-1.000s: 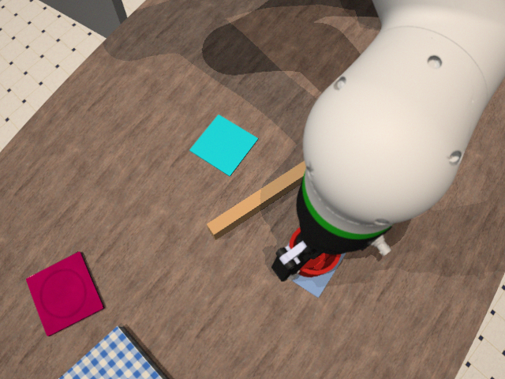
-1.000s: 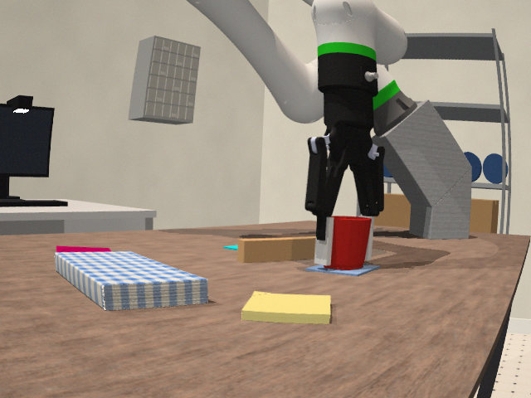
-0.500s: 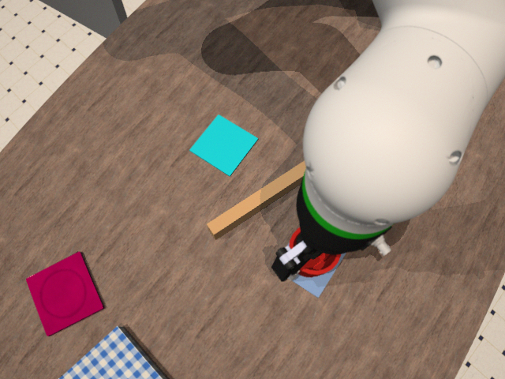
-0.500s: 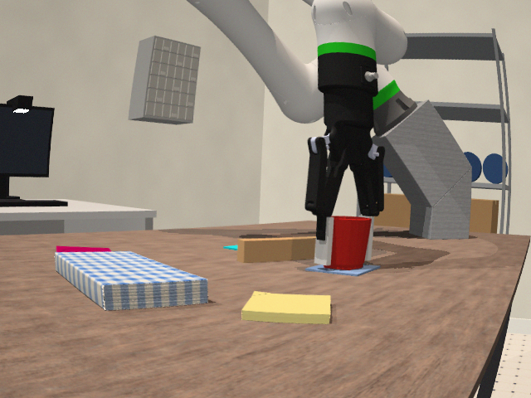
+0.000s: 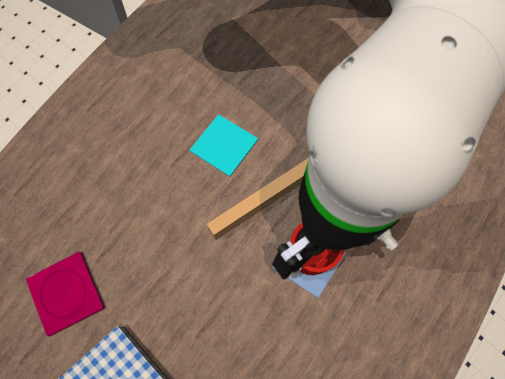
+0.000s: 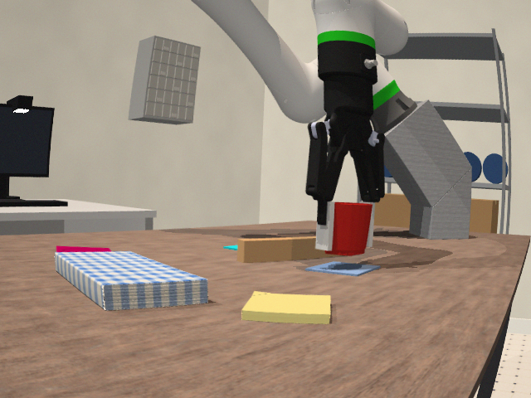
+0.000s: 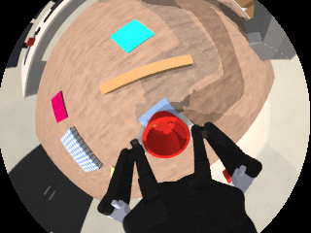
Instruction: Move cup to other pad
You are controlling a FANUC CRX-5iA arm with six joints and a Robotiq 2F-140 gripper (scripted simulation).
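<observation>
My gripper is now 10 cm to the left of the orange rail, 7 cm past it and 5 cm above it. From my hand the other things lie so: red cup: 2 cm below; then blue marble: 2 cm to the right, 2 cm below, 1 cm behind; then blue-checked cloth stack: 29 cm ahead, 18 cm to the right, 5 cm below.
</observation>
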